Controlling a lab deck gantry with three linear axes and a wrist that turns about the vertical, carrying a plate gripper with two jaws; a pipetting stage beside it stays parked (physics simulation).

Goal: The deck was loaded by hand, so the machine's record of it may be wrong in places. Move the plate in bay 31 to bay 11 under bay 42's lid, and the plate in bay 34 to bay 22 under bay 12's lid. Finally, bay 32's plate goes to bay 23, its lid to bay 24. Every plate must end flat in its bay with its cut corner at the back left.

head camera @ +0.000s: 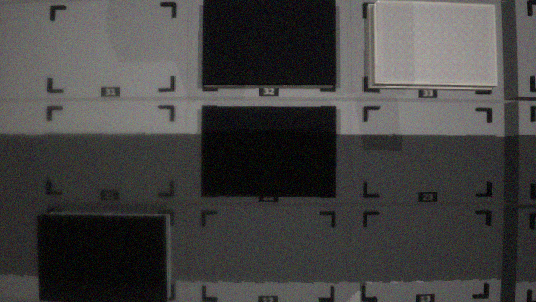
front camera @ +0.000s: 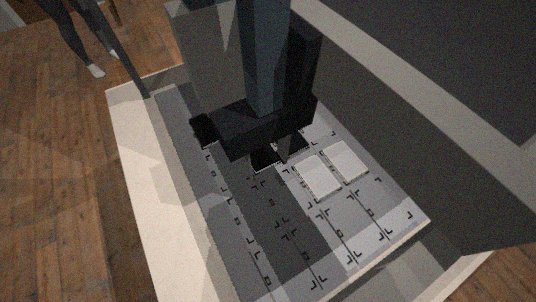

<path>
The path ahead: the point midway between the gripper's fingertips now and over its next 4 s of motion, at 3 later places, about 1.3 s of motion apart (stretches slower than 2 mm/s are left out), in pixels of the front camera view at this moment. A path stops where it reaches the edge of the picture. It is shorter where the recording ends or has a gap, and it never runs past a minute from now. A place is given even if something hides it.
My gripper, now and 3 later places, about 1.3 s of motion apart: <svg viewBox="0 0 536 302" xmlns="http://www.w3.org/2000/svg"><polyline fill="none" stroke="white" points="265,166 290,104 289,116 287,130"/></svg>
</path>
